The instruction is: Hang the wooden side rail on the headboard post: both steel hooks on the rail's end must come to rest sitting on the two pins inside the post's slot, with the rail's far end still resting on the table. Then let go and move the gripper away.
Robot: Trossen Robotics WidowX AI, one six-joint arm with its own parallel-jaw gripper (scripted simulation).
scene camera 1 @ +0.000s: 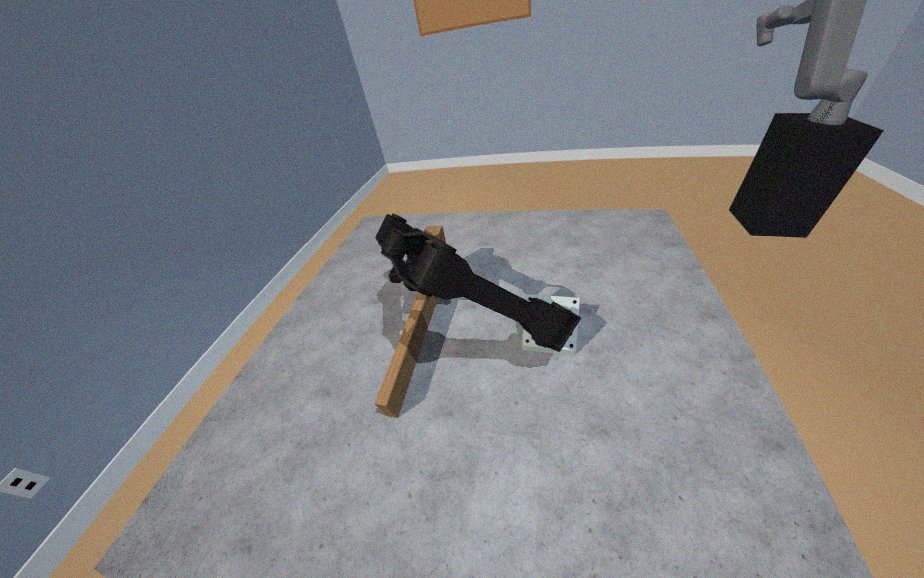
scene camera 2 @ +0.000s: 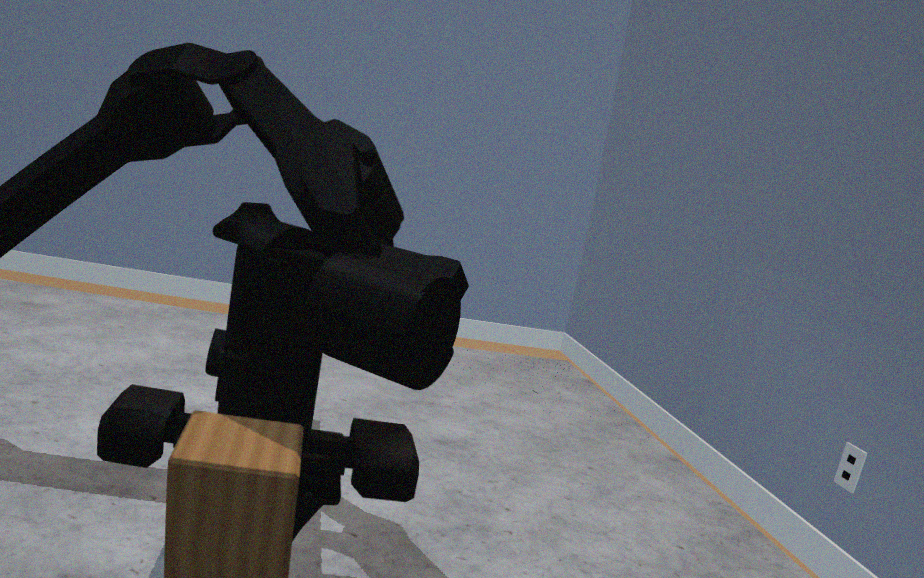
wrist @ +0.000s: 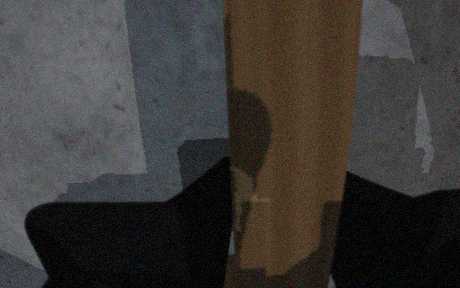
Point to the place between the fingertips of my gripper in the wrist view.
At 265,164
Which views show the wooden side rail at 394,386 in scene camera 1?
Scene camera 1 and the wrist view only.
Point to a wooden side rail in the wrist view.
291,79
